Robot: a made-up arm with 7 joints. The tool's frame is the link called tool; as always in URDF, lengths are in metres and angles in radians. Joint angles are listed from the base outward.
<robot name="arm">
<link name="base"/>
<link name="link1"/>
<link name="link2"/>
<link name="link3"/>
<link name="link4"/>
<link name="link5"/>
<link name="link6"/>
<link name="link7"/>
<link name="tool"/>
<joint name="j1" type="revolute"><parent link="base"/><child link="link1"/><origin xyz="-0.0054 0.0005 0.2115" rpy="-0.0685 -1.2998 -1.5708"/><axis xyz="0 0 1"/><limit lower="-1.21" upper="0.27"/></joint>
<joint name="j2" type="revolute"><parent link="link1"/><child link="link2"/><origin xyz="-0.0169 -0.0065 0.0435" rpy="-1.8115 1.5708 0"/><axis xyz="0 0 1"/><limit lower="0.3" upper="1.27"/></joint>
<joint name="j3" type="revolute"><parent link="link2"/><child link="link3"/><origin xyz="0.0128 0.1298 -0.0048" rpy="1.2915 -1.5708 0"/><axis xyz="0 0 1"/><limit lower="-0.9" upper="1.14"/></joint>
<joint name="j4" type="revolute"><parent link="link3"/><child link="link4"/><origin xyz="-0.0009 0.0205 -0.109" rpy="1.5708 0 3.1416"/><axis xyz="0 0 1"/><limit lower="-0.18" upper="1.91"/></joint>
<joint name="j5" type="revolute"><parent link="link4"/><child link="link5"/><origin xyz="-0.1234 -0.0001 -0.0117" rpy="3.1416 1.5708 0"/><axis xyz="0 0 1"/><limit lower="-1.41" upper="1.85"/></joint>
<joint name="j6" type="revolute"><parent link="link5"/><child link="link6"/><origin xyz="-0.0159 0.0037 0.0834" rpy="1.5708 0 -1.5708"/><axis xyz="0 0 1"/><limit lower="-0.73" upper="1.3"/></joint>
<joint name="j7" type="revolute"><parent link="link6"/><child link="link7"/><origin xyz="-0.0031 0.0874 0.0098" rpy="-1.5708 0 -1.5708"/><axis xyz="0 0 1"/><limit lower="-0.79" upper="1.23"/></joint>
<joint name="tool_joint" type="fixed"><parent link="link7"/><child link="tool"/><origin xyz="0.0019 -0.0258 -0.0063" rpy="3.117 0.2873 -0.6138"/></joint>
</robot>
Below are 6 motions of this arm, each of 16 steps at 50 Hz.
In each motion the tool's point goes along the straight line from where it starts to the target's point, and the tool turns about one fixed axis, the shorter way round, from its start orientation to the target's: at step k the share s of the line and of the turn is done. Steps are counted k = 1, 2, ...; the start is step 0. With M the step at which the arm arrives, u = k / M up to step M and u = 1 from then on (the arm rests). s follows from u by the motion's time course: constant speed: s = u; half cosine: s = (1 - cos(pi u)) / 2; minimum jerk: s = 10 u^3 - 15 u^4 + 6 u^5.
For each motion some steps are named. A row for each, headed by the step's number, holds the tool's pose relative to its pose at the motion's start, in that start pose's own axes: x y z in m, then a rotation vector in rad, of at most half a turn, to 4 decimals.
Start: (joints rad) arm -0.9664 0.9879 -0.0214 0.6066 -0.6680 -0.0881 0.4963
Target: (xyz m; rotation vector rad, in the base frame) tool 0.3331 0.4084 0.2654 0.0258 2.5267 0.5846
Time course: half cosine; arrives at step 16
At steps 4, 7, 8, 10, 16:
4: 0.0000 0.0101 -0.0068 -0.0213 0.0063 0.0278
7: 0.0000 0.0277 -0.0186 -0.0586 0.0174 0.0764
8: -0.0001 0.0344 -0.0231 -0.0728 0.0217 0.0949
10: -0.0001 0.0476 -0.0319 -0.1007 0.0299 0.1313
16: -0.0001 0.0688 -0.0462 -0.1457 0.0433 0.1899

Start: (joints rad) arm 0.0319 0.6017 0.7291 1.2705 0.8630 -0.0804 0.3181
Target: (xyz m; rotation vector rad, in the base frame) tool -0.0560 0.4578 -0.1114 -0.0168 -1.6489 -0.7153
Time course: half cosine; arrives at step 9
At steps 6, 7, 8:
6: 0.0066 0.0162 0.0029 -0.0488 0.0379 0.0045
7: 0.0078 0.0191 0.0034 -0.0574 0.0446 0.0054
8: 0.0085 0.0210 0.0037 -0.0631 0.0490 0.0059

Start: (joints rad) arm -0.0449 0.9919 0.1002 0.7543 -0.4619 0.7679 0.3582
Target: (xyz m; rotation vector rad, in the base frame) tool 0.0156 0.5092 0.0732 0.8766 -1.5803 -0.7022
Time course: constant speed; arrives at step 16
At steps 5, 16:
5: 0.0250 0.0266 0.0048 -0.0583 0.0402 -0.1629
16: 0.0801 0.0851 0.0154 -0.1866 0.1286 -0.5214

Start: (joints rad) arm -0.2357 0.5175 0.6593 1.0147 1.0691 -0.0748 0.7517
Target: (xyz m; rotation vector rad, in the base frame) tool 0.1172 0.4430 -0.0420 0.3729 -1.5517 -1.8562
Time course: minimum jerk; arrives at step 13
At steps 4, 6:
4: 0.0025 0.0139 0.0045 -0.0625 0.0289 -0.0444
6: 0.0062 0.0343 0.0112 -0.1542 0.0714 -0.1097

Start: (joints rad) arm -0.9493 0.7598 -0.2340 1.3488 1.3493 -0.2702 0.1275
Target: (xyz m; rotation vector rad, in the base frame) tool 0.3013 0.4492 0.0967 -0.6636 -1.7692 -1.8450
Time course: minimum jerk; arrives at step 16
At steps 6, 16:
6: 0.0287 -0.0219 0.0337 0.0582 -0.0102 -0.1275
16: 0.1043 -0.0795 0.1225 0.2115 -0.0369 -0.4634

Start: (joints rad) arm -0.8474 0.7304 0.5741 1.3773 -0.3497 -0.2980 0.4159
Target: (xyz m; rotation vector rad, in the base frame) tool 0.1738 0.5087 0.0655 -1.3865 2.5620 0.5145
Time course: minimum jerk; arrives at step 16
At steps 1, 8, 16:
1: 0.0000 0.0002 -0.0003 -0.0009 -0.0004 -0.0007
8: 0.0039 0.0563 -0.0638 -0.2046 -0.0824 -0.1580
16: 0.0078 0.1127 -0.1275 -0.4093 -0.1648 -0.3161

